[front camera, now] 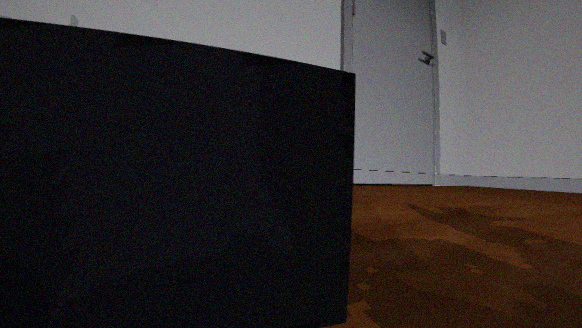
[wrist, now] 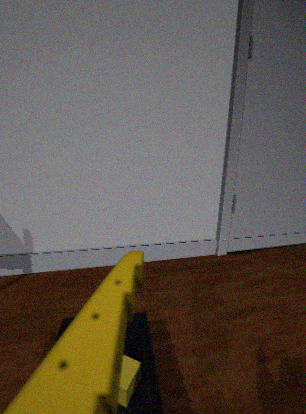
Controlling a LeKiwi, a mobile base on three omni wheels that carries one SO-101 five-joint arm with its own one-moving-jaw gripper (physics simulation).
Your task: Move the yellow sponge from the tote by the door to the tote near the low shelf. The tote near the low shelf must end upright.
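Frame: origin at the arm's base, x ahead, y left, z up, level; centimetres.
Seen in the pictures: hand, tool point: [wrist: 143, 264].
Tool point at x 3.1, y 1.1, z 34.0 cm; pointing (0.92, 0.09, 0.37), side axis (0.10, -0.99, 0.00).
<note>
A point is followed by its place in that frame.
The dark tote by the door [front camera: 180, 175] {y 3.4, x 10.7, z -3.3 cm} [wrist: 142, 332] {y 5.9, x 40.8, z -4.8 cm} fills the left and middle of the front camera view, very close. In the wrist view it lies low in the picture, partly hidden behind the jaw. The yellow sponge [wrist: 129, 379] {y 6.6, x 28.1, z -4.1 cm} shows inside it, just right of the jaw and partly covered by it. One notched yellow jaw of my gripper is in the wrist view and the moving jaw is out of the picture, so the gripper is fully open. The jaw is above the tote and apart from the sponge. The tote near the low shelf does not show.
The grey door [front camera: 392, 100] {y -61.6, x 118.5, z 44.4 cm} [wrist: 275, 125] {y -51.7, x 114.3, z 61.2 cm} stands in the wall [front camera: 510, 90] {y -163.2, x 132.1, z 65.2 cm} [wrist: 110, 120] {y 27.5, x 82.9, z 55.2 cm} beyond the tote, at the right in both views. The brown floor [front camera: 475, 240] {y -18.2, x 22.2, z -9.0 cm} [wrist: 225, 310] {y -19.6, x 58.0, z -8.9 cm} extends to the right of the tote, with shadows across it.
</note>
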